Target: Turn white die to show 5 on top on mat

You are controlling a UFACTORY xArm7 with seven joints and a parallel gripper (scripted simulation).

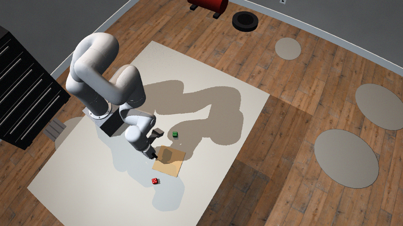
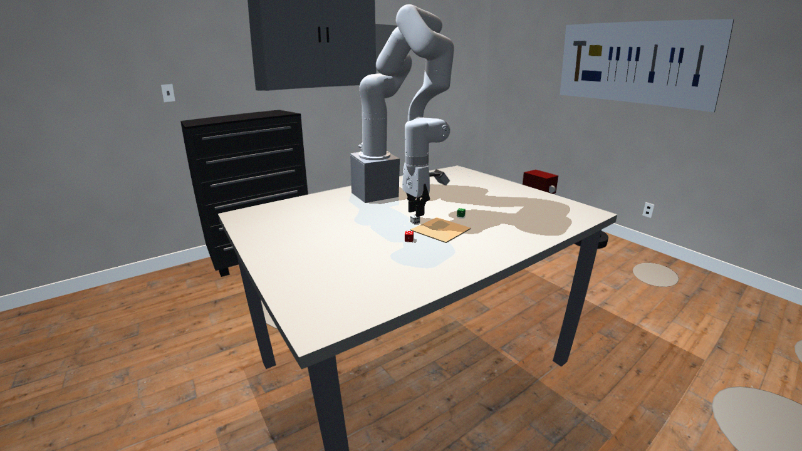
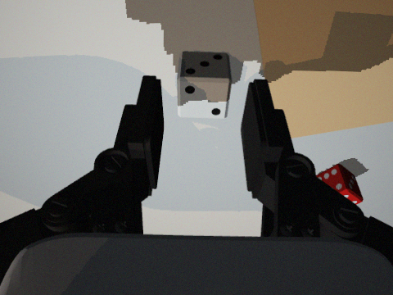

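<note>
The white die lies 40 mm below my hand. Round my hand: green die: 70 mm ahead, 150 mm to the left, 40 mm below; red die: 80 mm ahead, 120 mm to the right, 40 mm below; tan mat: 100 mm ahead, 10 mm to the left, 50 mm below.
</note>
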